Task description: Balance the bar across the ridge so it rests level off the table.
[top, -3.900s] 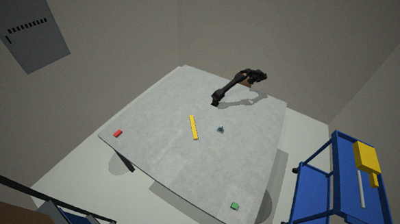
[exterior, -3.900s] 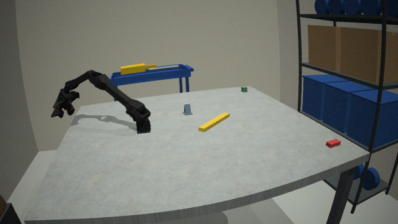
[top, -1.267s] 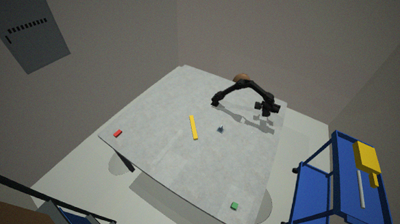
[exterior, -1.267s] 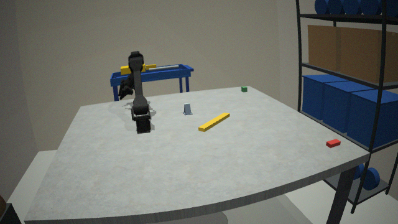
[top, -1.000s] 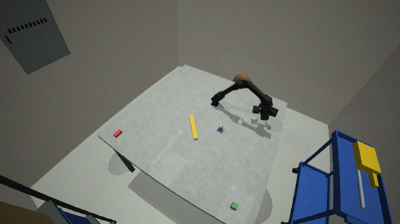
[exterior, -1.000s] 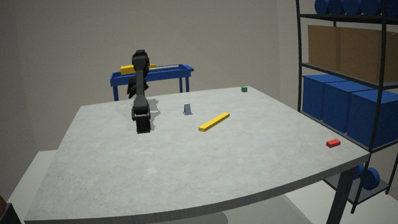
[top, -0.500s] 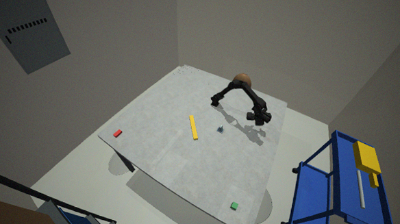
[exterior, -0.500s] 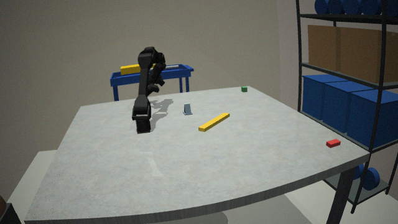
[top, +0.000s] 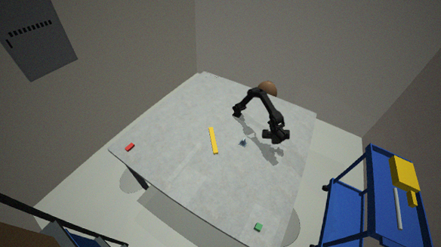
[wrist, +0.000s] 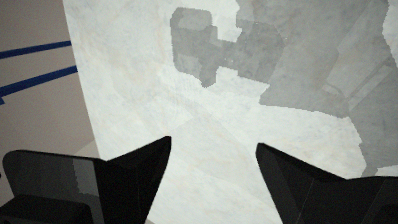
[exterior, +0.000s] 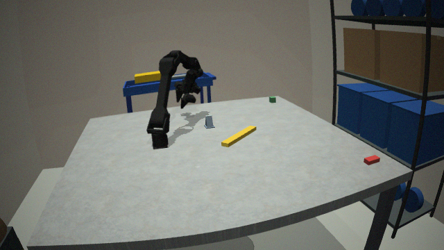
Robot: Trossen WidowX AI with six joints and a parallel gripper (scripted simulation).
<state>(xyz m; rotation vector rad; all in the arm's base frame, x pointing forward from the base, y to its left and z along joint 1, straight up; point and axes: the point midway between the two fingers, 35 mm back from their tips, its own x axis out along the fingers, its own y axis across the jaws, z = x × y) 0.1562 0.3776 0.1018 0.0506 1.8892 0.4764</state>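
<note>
Now: the yellow bar 21 cm ahead of my gripper tip, 41 cm to the right of it and 6 cm below it. From my gripper tip the other things lie so: red block 60 cm ahead, 89 cm to the right, 6 cm below; green block 60 cm ahead, 11 cm to the left, 5 cm below.
</note>
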